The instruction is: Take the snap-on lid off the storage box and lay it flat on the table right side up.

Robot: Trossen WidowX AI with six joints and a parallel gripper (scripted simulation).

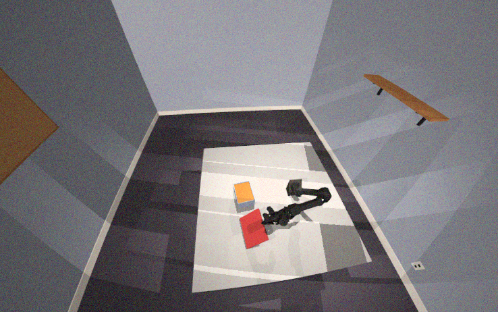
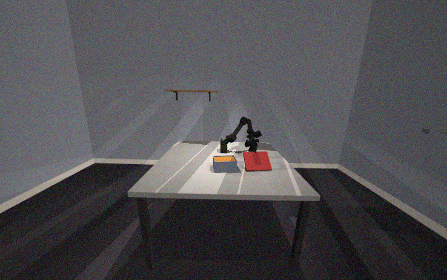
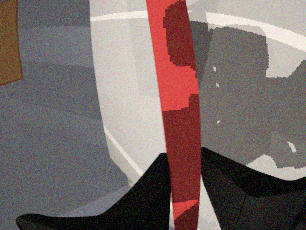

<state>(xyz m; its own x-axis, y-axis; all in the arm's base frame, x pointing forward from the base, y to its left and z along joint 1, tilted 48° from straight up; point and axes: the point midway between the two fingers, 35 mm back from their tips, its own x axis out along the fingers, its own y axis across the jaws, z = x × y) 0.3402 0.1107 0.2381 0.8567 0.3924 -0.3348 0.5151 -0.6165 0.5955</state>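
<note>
Now: gripper tip 7 cm short of the red lid and 5 cm above it. Also, from my gripper tip: storage box 30 cm to the right, 7 cm below, 7 cm ahead.
</note>
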